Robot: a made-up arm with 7 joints. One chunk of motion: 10 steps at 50 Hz.
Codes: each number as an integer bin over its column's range. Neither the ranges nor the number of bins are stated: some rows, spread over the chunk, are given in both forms.
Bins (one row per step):
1: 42 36 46 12 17 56
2: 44 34 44 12 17 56
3: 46 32 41 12 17 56
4: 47 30 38 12 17 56
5: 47 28 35 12 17 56
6: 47 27 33 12 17 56
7: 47 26 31 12 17 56
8: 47 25 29 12 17 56
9: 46 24 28 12 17 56
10: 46 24 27 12 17 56
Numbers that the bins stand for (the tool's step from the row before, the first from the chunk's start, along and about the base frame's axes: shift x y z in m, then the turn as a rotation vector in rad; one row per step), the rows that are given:
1: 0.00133 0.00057 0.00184 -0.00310 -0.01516 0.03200
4: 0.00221 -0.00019 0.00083 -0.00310 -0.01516 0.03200
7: 0.00221 -0.00070 -0.00006 -0.00310 -0.01516 0.03200
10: 0.00203 -0.00095 -0.00057 -0.00310 -0.01516 0.03200
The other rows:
2: 0.00168 0.00032 0.00159 -0.00310 -0.01516 0.03200
3: 0.00203 0.00006 0.00121 -0.00310 -0.01516 0.03200
5: 0.00221 -0.00044 0.00044 -0.00310 -0.01516 0.03200
6: 0.00221 -0.00057 0.00019 -0.00310 -0.01516 0.03200
8: 0.00221 -0.00083 -0.00032 -0.00310 -0.01516 0.03200
9: 0.00203 -0.00095 -0.00044 -0.00310 -0.01516 0.03200

